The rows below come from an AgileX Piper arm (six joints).
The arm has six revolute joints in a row. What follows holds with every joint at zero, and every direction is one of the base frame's. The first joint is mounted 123 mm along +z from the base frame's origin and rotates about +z. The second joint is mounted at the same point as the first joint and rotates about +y. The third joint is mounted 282.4 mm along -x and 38.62 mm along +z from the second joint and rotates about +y. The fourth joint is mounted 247.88 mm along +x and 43.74 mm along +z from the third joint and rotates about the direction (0.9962, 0, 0.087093). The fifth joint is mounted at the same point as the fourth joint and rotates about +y. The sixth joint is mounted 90.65 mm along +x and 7.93 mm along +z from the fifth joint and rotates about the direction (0.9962, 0, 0.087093). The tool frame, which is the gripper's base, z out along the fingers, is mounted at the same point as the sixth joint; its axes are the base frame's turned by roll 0, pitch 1.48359 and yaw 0 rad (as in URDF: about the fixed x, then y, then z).
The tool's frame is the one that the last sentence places.
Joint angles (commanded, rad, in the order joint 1, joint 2, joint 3, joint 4, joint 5, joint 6), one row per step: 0.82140, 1.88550, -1.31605, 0.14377, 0.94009, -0.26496; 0.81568, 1.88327, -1.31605, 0.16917, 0.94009, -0.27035; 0.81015, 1.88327, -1.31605, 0.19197, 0.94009, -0.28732; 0.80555, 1.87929, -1.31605, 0.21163, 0.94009, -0.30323; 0.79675, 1.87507, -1.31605, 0.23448, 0.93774, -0.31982; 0.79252, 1.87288, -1.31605, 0.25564, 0.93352, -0.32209; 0.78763, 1.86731, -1.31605, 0.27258, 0.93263, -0.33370; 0.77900, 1.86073, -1.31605, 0.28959, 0.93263, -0.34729; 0.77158, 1.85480, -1.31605, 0.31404, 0.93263, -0.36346; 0.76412, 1.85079, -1.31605, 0.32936, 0.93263, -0.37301
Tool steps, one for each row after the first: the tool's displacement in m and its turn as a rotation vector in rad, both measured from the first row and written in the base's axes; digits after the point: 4 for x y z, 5 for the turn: 0.0002, -0.0002, 0.0011, 0.01694, 0.01385, -0.01219; 0.0007, -0.0003, 0.0014, 0.03074, 0.02501, -0.01167; 0.0008, -0.0005, 0.0031, 0.04572, 0.03138, -0.00973; 0.0021, -0.0015, 0.0050, 0.06462, 0.03724, -0.01317; 0.0025, -0.0013, 0.0062, 0.08221, 0.04508, -0.02565; 0.0029, -0.0018, 0.0086, 0.09758, 0.04815, -0.02699; 0.0042, -0.0034, 0.0113, 0.11337, 0.05032, -0.02992; 0.0048, -0.0042, 0.0140, 0.13359, 0.05661, -0.03254; 0.0060, -0.0054, 0.0158, 0.14666, 0.06007, -0.03750
